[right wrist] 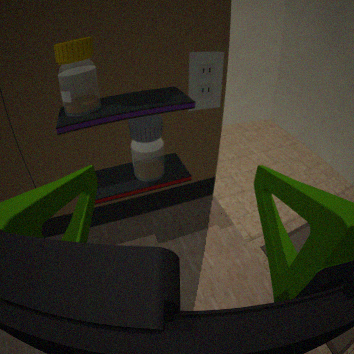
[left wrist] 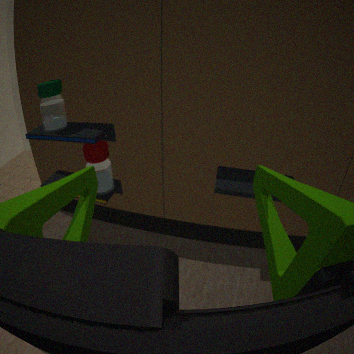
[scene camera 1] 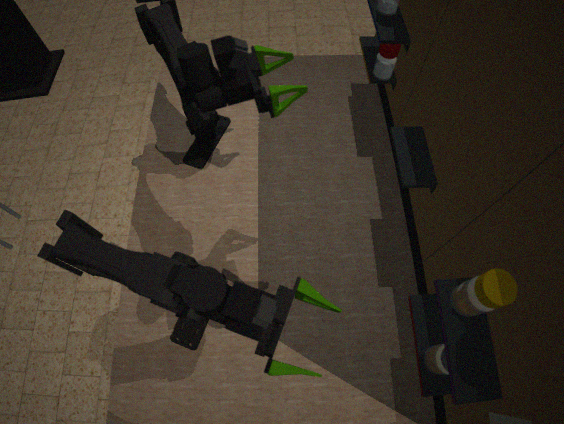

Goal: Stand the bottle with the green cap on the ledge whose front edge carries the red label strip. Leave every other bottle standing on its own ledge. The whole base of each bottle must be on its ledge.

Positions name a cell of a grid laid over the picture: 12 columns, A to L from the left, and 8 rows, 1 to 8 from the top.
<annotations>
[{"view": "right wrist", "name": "my right gripper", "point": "F4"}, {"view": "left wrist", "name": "my left gripper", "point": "F4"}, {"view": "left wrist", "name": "red-capped bottle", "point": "D4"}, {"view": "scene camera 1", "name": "my left gripper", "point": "G2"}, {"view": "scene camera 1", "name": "my right gripper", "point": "H7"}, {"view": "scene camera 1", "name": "red-capped bottle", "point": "I2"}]
</annotations>
